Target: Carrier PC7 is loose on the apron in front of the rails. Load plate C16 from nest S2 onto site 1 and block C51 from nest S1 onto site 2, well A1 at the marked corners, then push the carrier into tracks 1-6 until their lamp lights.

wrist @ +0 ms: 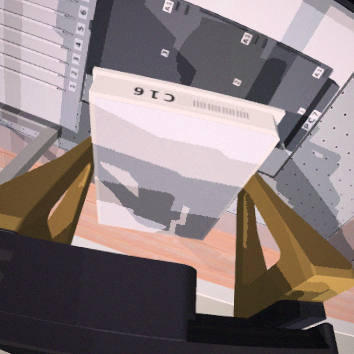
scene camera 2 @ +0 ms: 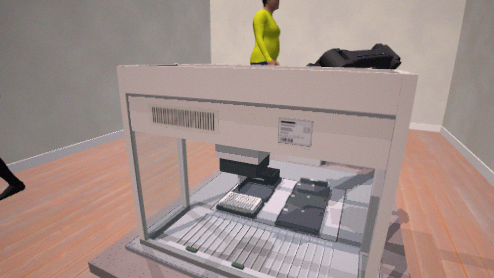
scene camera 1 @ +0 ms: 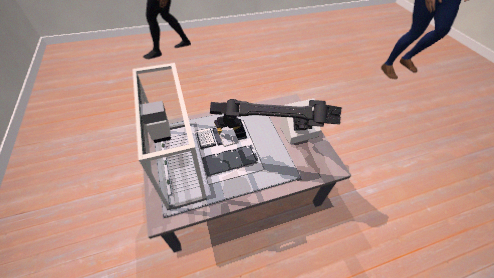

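Seen in the pictures: gripper, between the fingertips: (wrist: 172, 158) (scene camera 1: 226, 131); arm's base, origin of its link: (scene camera 1: 299, 121).
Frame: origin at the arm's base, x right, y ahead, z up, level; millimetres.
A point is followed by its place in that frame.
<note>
My gripper (scene camera 1: 229, 129) {y 491, x -125, z 134 mm} (wrist: 172, 158) {y 491, x -125, z 134 mm} is shut on the white plate C16 (scene camera 1: 228, 137) {y 484, x -167, z 135 mm} (wrist: 175, 135) {y 498, x -101, z 151 mm}, one finger on each side; its label side faces the carrier in the wrist view. The plate is held above the deck. The dark carrier PC7 (scene camera 1: 230, 160) {y 476, x -153, z -108 mm} (scene camera 2: 304, 206) {y 504, x -149, z -108 mm} (wrist: 212, 52) {y 481, x -123, z -108 mm} lies on the apron, with sites 1, 2, 3 and A1 marks showing. Tracks 1-6 (wrist: 35, 57) {y 710, x -256, z -119 mm} are at the upper left of the wrist view. A white gridded plate (scene camera 1: 206, 137) (scene camera 2: 241, 202) and a dark block (scene camera 2: 270, 174) {y 414, x 28, z -66 mm} stand in nests; their labels are unreadable. The nest between them (scene camera 2: 256, 188) holds no labware.
A pale enclosure frame (scene camera 1: 183, 107) {y 678, x -144, z 361 mm} (scene camera 2: 260, 82) {y 880, x -166, z 337 mm} stands over the rails (scene camera 1: 182, 172) (scene camera 2: 215, 232). Grey boxes (scene camera 1: 153, 112) {y 814, x -133, z 341 mm} (scene camera 2: 242, 157) {y 880, x -130, z 191 mm} hang inside it. Green tabs (scene camera 2: 191, 249) {y 897, x 9, z -79 mm} (scene camera 2: 238, 265) sit along the rails' far edge. The arm's white base (scene camera 1: 304, 136) {y -30, x -66, z -85 mm} stands at the table's opposite end.
</note>
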